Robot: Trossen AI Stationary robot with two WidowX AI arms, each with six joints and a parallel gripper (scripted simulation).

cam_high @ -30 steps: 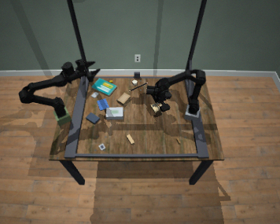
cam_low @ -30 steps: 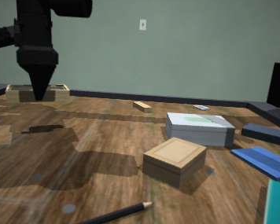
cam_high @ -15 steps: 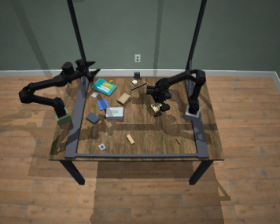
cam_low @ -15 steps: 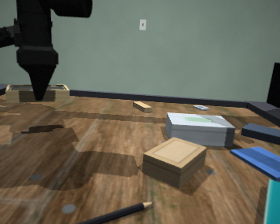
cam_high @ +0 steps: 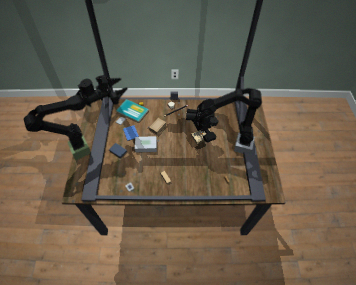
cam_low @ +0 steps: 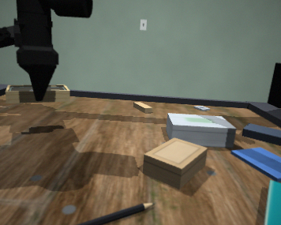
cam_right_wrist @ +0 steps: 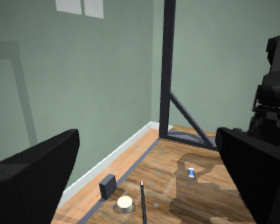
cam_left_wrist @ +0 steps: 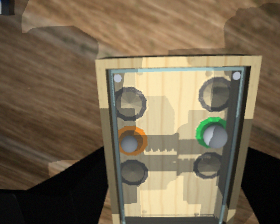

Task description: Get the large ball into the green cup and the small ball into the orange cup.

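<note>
The covered wooden puzzle is 30 mm below my left hand.
</note>
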